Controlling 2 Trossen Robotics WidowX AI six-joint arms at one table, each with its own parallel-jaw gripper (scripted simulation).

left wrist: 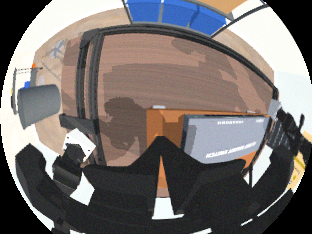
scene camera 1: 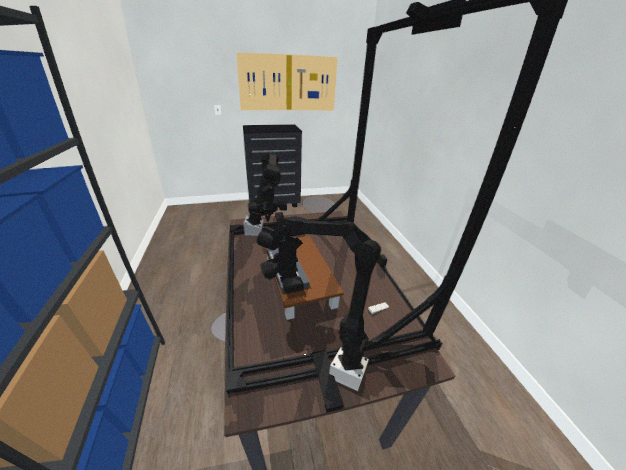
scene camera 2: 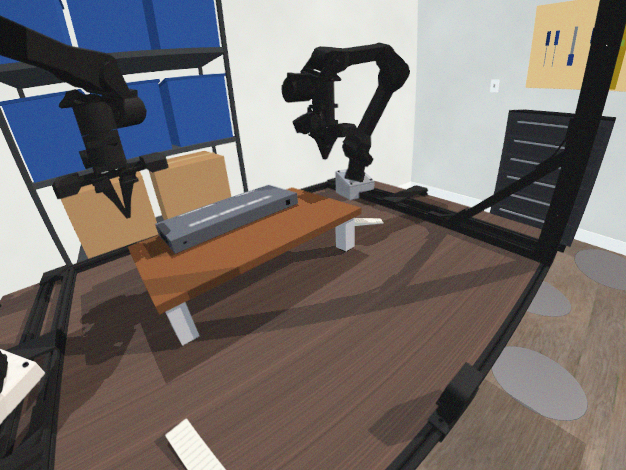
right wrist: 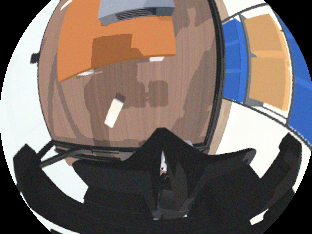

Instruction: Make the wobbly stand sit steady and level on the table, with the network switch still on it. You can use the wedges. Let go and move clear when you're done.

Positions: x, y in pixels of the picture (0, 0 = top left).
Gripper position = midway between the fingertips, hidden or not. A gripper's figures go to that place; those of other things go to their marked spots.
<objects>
My left gripper (scene camera 2: 128, 217) is 57 cm from the lens. My right gripper (scene camera 2: 325, 159) is 76 cm from the lens. A grey network switch (scene camera 2: 181, 232): 52 cm from the lens.
</objects>
